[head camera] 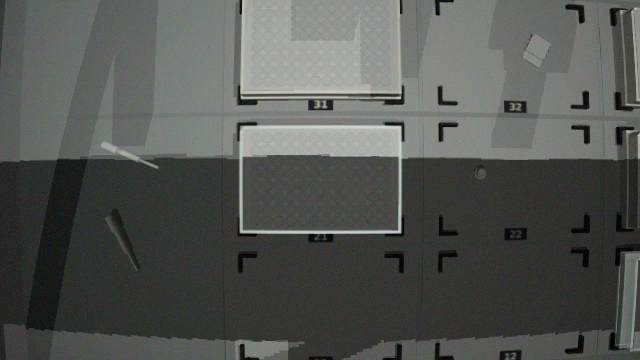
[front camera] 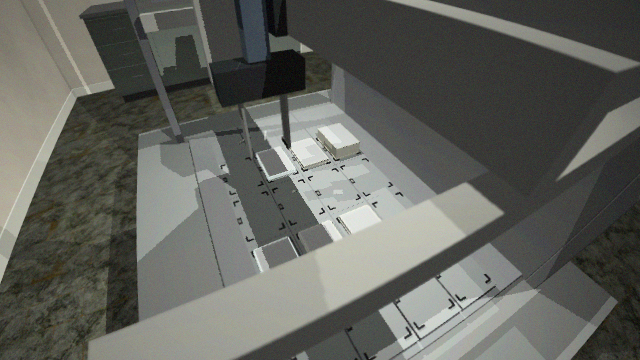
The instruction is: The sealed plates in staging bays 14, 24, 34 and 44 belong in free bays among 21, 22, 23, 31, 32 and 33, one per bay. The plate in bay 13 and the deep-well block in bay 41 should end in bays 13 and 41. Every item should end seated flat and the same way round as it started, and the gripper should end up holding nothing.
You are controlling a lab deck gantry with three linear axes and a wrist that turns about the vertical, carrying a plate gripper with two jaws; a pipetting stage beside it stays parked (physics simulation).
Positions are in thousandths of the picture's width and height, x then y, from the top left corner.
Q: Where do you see a bay 34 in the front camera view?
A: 670, 846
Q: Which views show my gripper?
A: The front camera view only.
